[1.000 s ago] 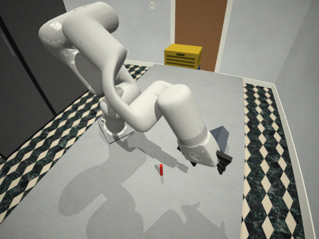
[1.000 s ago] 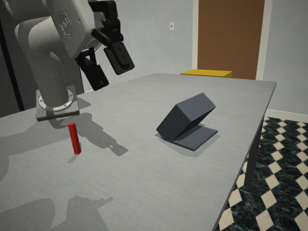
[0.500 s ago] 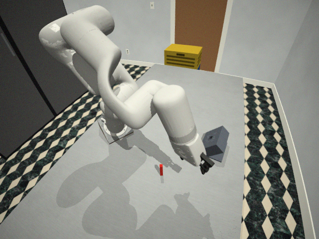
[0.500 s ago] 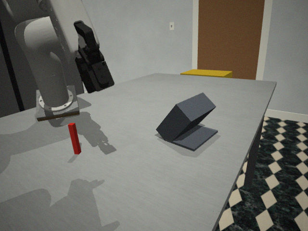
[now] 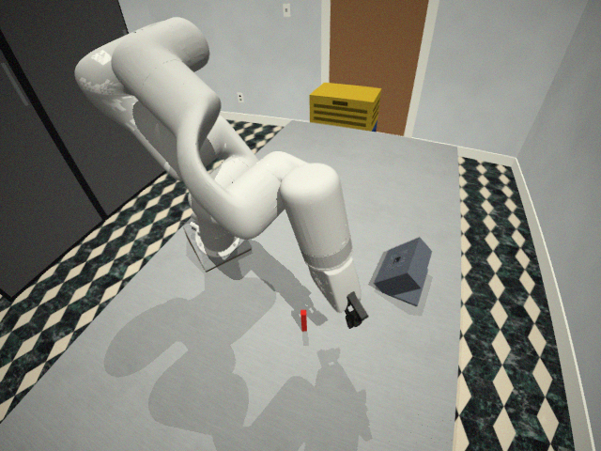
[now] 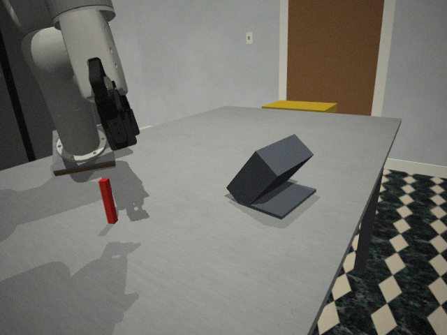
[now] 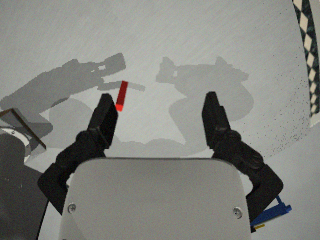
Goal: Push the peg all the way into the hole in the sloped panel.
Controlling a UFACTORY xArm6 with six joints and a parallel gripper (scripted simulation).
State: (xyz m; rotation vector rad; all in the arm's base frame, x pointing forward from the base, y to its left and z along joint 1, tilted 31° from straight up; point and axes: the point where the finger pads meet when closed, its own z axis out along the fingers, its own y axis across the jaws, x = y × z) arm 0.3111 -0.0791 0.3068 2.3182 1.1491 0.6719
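The red peg is 12 cm below my hand and 8 cm behind it. The rest, counted from my hand: grey base plate: 21 cm to the left, 16 cm below, 14 cm ahead.
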